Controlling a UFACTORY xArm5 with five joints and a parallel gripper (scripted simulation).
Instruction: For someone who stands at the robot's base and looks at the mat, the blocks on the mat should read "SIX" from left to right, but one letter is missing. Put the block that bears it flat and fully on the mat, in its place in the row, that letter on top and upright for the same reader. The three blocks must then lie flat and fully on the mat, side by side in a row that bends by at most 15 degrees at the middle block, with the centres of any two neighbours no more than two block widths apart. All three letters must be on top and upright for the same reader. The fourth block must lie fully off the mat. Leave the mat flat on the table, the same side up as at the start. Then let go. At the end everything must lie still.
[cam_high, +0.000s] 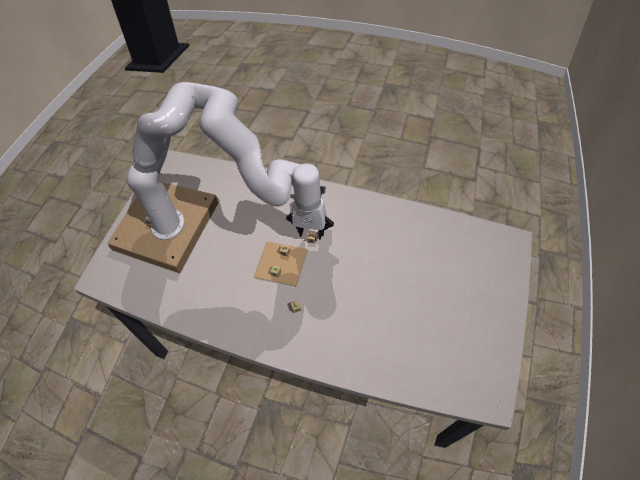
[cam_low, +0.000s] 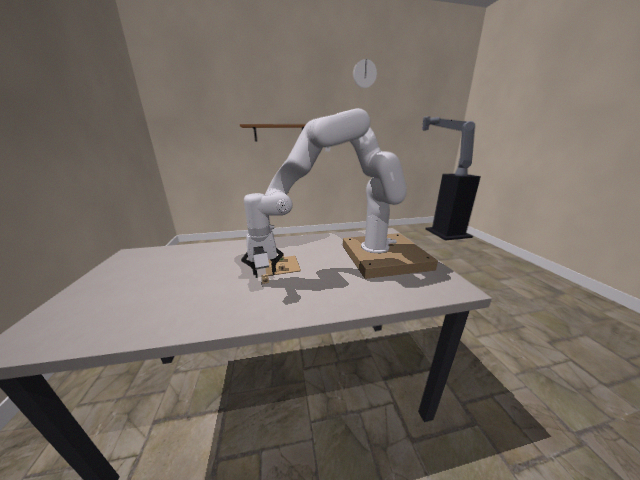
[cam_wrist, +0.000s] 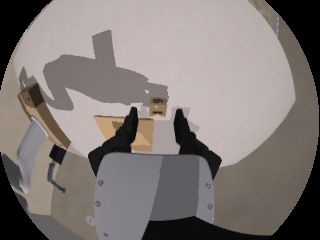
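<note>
Right now the tan mat is 110 mm to the right of my hand, 60 mm behind it and 50 mm below it.
</note>
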